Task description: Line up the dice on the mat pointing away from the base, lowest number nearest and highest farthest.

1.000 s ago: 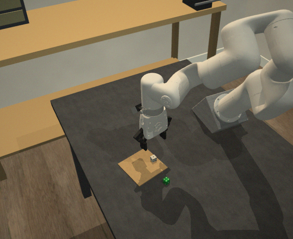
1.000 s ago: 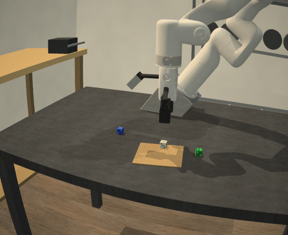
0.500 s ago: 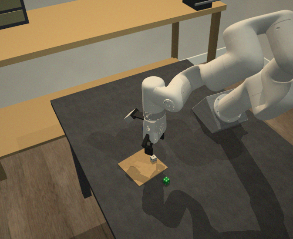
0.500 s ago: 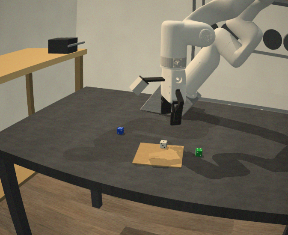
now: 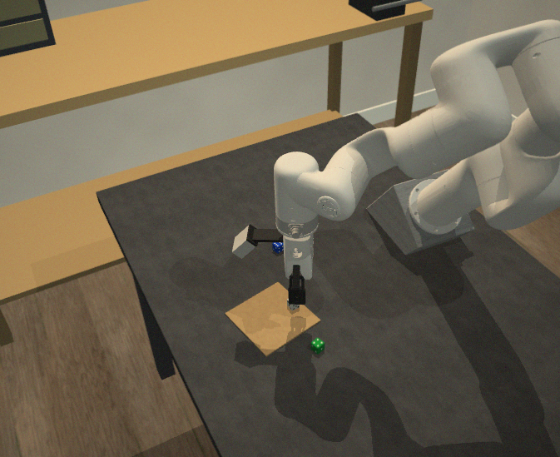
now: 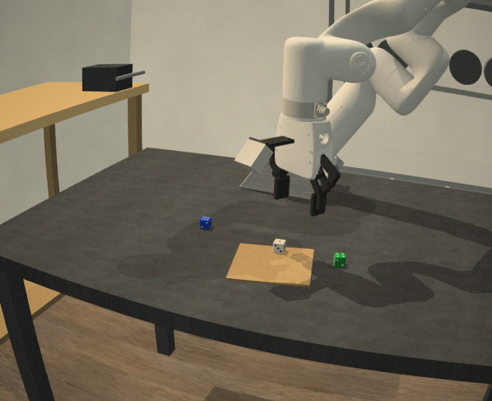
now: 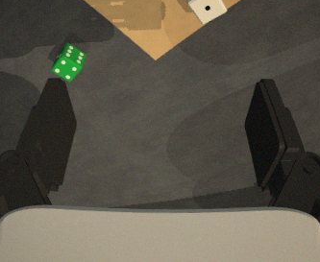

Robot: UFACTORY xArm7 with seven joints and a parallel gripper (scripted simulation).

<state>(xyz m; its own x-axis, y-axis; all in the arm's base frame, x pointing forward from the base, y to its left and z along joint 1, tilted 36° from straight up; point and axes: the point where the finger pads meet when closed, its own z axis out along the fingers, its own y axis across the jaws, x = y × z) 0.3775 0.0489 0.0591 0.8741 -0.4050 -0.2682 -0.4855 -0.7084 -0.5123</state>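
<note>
My gripper is now 100 mm above the green die and 80 mm to the right of it. From my hand the other things lie so: white die 100 mm below, 30 mm to the right; then tan square mat 110 mm below, 50 mm ahead, 30 mm to the right; then blue die 210 mm to the right, 100 mm below, 50 mm behind.
</note>
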